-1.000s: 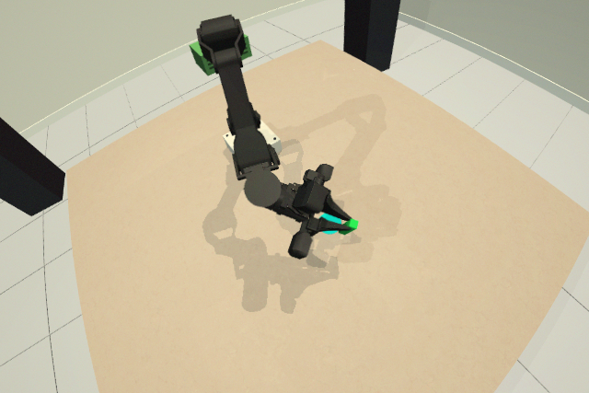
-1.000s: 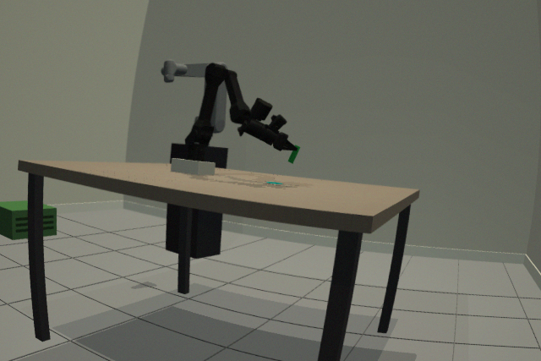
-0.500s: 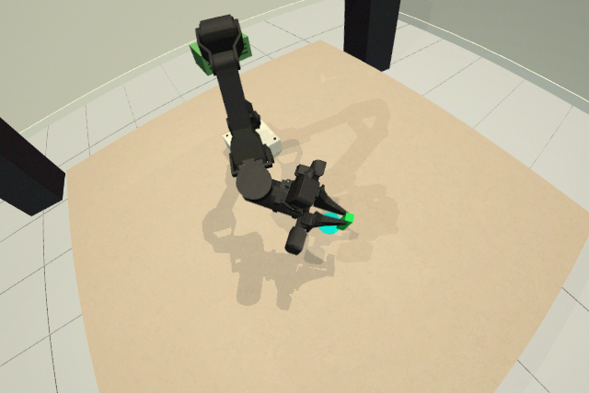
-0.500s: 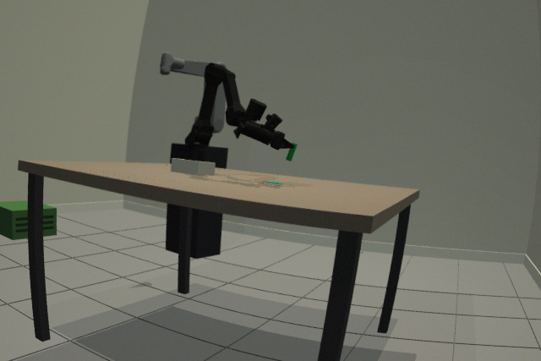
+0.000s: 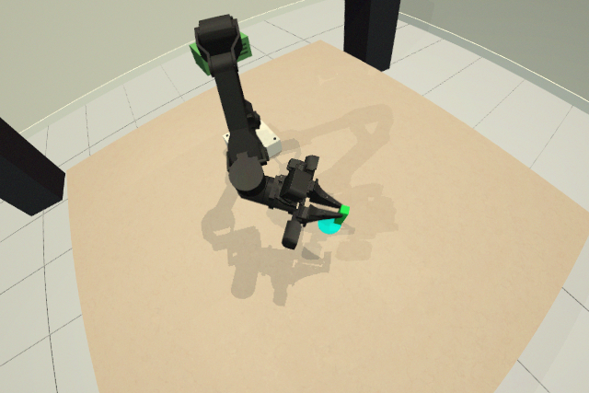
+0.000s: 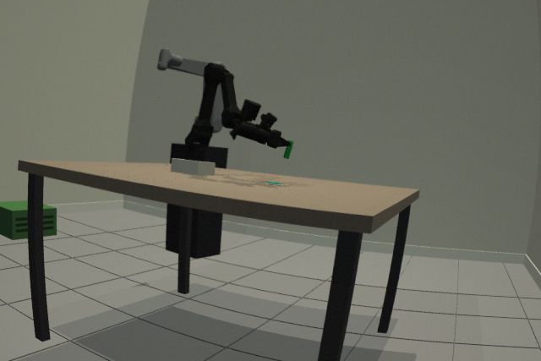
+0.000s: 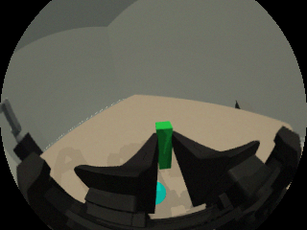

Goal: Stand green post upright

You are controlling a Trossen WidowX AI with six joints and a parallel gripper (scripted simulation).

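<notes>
My gripper tip is now 50 mm past the cyan circle and 150 mm above it. The rest, counted from my gripper tip: green post: 20 mm below.
</notes>
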